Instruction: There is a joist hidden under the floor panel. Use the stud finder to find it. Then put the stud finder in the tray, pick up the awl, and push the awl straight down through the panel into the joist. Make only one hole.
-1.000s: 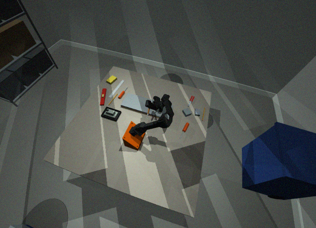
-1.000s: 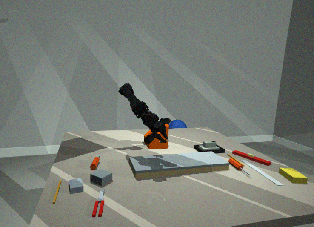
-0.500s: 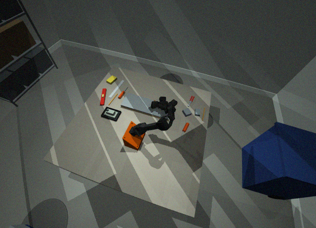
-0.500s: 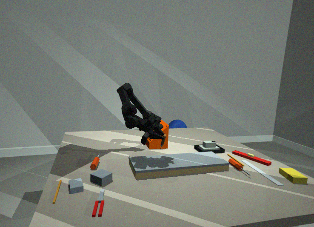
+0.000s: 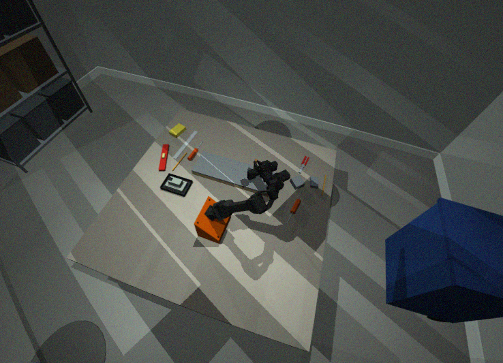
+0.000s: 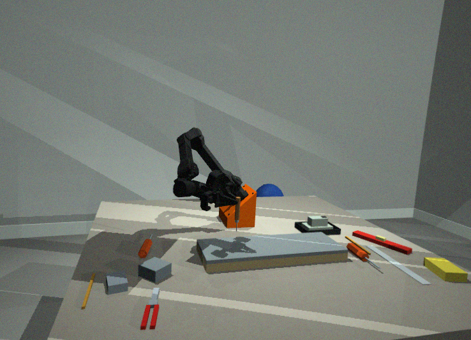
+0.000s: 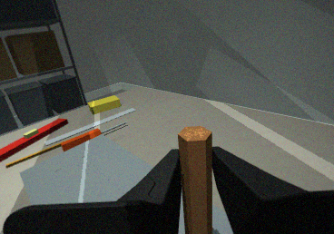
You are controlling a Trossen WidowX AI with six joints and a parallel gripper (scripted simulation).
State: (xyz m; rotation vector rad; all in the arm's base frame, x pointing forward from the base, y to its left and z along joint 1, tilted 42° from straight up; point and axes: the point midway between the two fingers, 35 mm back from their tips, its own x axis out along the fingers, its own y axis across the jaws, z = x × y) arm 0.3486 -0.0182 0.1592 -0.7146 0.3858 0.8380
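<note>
Right now the awl is 10 mm behind my gripper tip and 60 mm below it. From my gripper tip the other things lie so: ruler (80 mm ahead, 570 mm to the left, 200 mm below); then stud finder (250 mm behind, 430 mm to the left, 150 mm below); then black tray (250 mm behind, 420 mm to the left, 190 mm below).
</note>
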